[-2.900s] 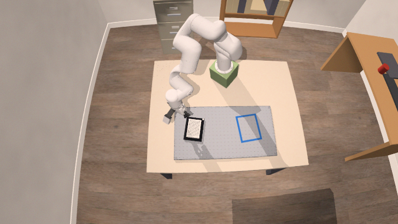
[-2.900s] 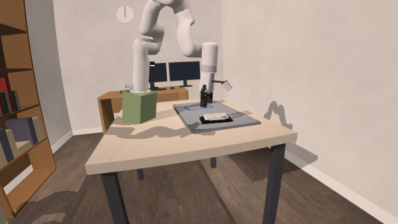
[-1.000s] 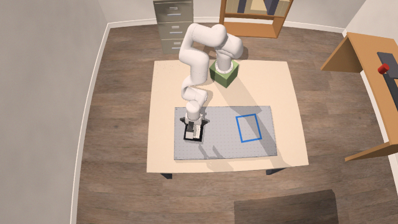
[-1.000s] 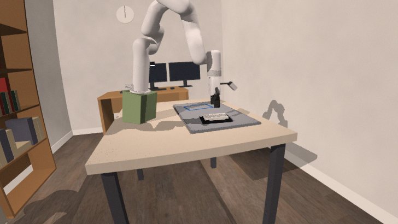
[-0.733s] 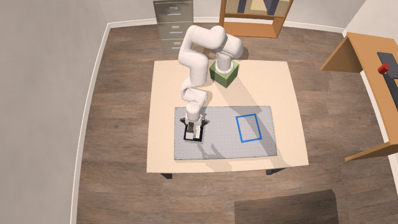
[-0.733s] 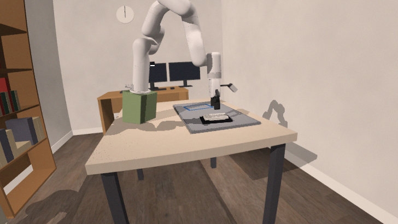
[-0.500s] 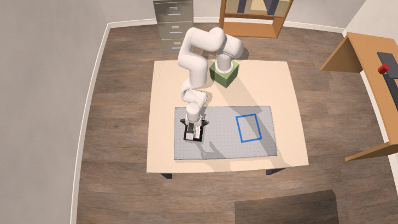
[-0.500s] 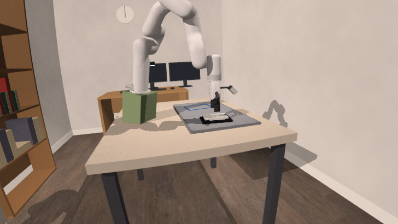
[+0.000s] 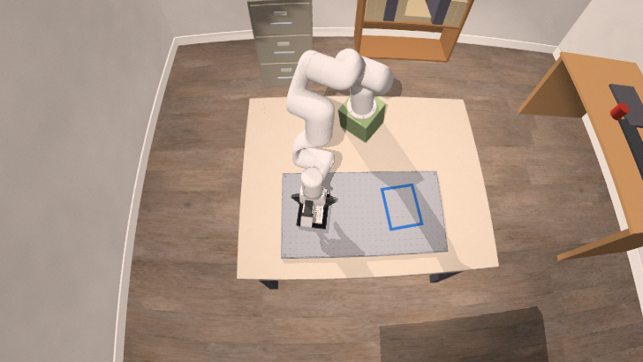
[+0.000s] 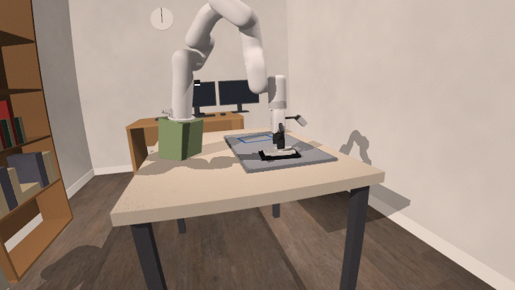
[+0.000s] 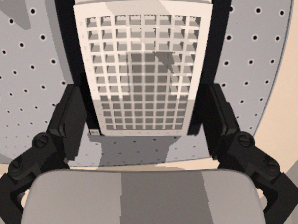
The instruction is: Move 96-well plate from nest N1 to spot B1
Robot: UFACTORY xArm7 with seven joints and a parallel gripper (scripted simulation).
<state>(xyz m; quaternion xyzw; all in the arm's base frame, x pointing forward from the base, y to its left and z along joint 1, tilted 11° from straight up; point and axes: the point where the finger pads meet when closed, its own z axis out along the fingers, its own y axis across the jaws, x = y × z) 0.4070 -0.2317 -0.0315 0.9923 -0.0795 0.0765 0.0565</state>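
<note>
Right now my hand is 30 mm above the white 96-well plate. The rest, counted from my hand: black plate nest N1 (40 mm below).
</note>
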